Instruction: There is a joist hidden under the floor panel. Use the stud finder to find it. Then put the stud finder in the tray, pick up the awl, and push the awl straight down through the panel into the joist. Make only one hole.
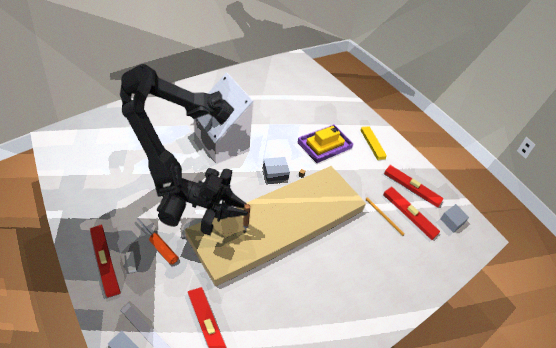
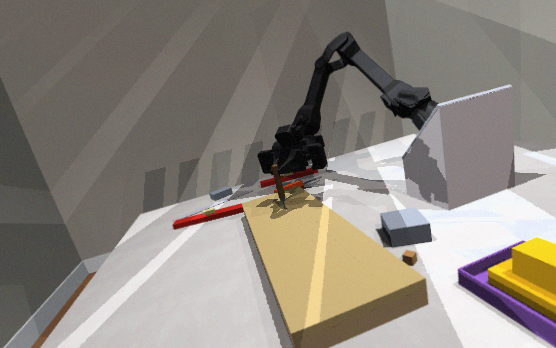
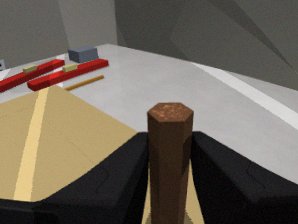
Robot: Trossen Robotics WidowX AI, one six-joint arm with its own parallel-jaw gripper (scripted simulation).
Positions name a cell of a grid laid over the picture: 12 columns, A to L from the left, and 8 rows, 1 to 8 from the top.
Note:
I see my gripper (image 2: F4) and a grey box (image 2: I6).
My gripper also shows in image 1 (image 1: F5) and in image 3 (image 3: G6).

